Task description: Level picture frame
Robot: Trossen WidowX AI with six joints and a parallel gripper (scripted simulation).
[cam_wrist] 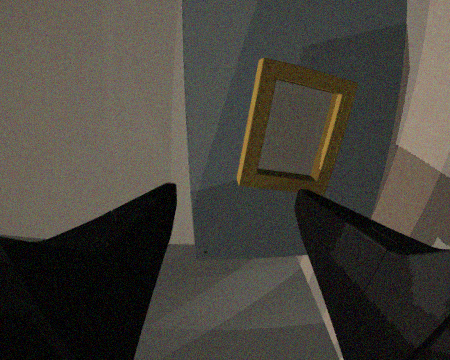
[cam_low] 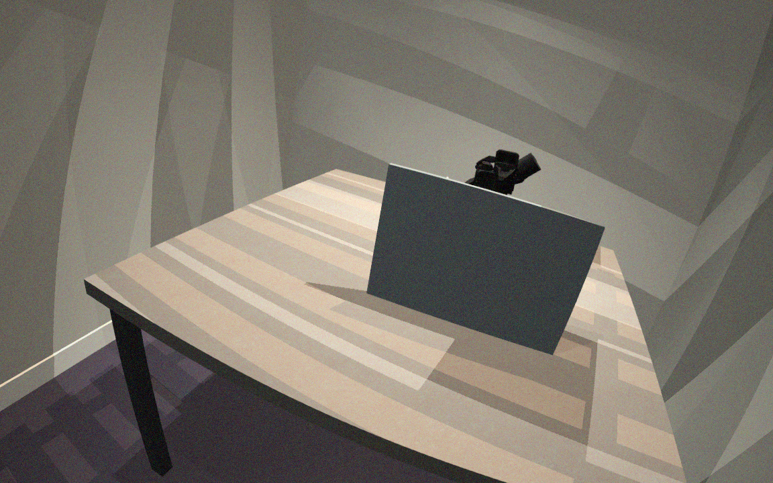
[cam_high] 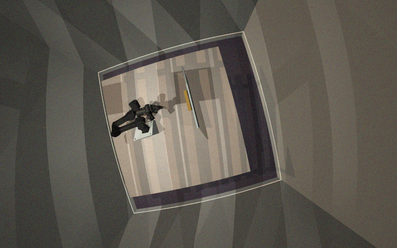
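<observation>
Now: the yellow picture frame 21 cm ahead of my gripper tip, 9 cm below it and 2 cm to the left of it. The rest, counted from my gripper tip: grey-blue wall panel 22 cm ahead, 11 cm below, 2 cm to the left.
</observation>
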